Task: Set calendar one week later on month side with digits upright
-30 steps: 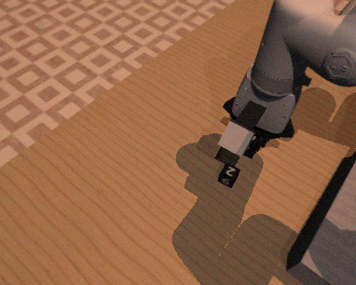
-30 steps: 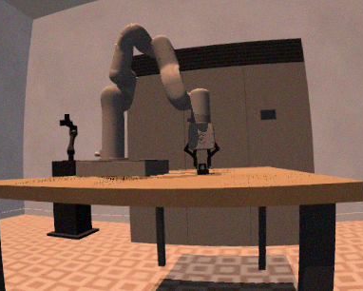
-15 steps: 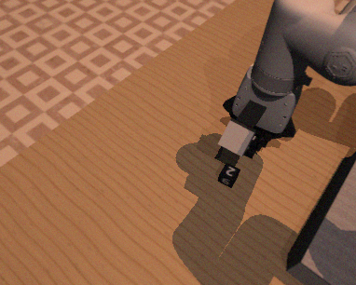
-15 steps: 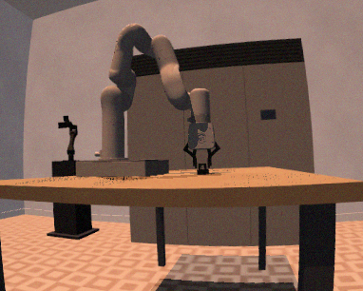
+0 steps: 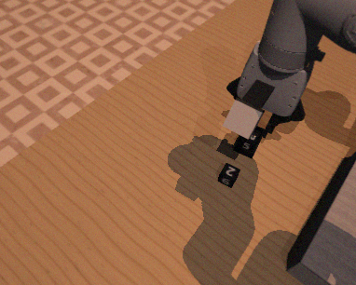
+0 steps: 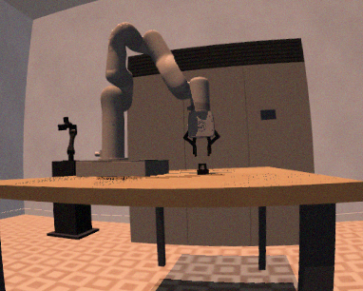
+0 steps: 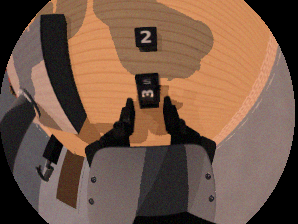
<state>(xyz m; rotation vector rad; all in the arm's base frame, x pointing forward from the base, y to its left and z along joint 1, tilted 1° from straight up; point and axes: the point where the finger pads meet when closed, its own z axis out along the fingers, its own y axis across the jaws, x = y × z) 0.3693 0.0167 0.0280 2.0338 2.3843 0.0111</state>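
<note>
Now: hand 90 mm to the right of the black digit cube, 70 mm above it and 10 mm past it. Also, from my hand: black cube: 60 mm below.
</note>
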